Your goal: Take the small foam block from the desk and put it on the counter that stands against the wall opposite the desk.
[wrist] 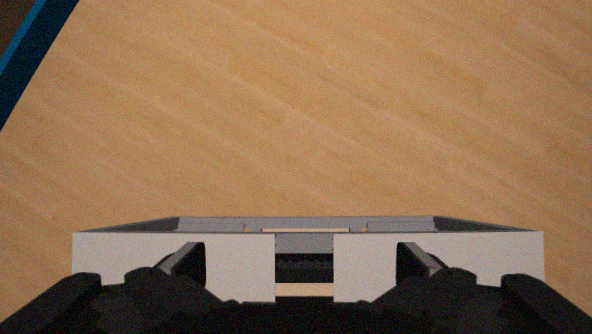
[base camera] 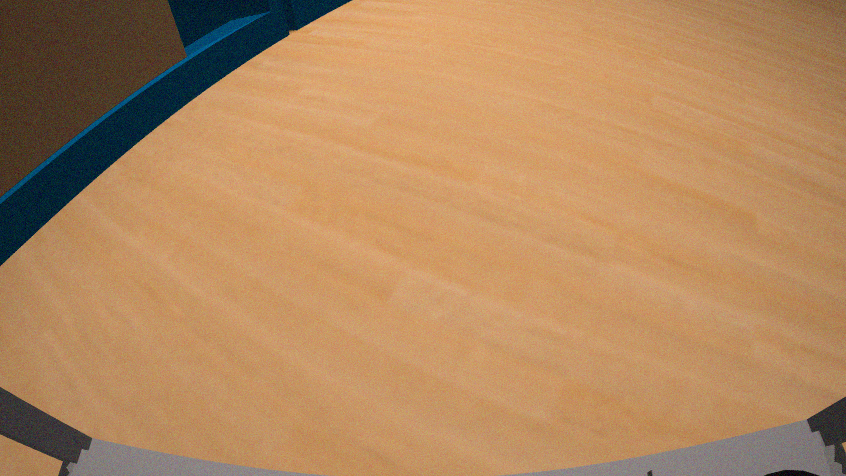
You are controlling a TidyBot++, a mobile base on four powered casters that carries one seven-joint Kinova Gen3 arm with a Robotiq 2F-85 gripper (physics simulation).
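Frame: origin at the arm's base, x left, y up, z ahead, level; millimetres.
Seen in the pictures: gripper, fingertip midpoint: (wrist: 300, 263).
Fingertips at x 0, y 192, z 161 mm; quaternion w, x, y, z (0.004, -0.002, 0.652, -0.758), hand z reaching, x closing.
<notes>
A point is followed by its place in that frame.
My gripper (wrist: 300, 263) {z 161, x 0, y 192 mm} is open in the wrist view, its two dark fingers wide apart with no object between them. It hangs above the robot's own base. The gripper does not show in the base camera view. The small foam block does not show in either view. No desk or counter top can be made out.
A dark blue frame edge (base camera: 136, 121) {z 680, x 514, y -361 mm} (wrist: 35, 57) {z 504, x 615, y -376 mm} with a lighter blue rim stands on the wooden floor (base camera: 443, 236) {z 415, x -1, y -397 mm} (wrist: 310, 125) {z 339, x -12, y -397 mm} at the upper left. A brown panel (base camera: 82, 71) {z 655, x 552, y -235 mm} is behind it. My grey base (base camera: 207, 468) {z 146, x 134, y -287 mm} (wrist: 150, 250) {z 133, x 161, y -14 mm} shows at the bottom.
</notes>
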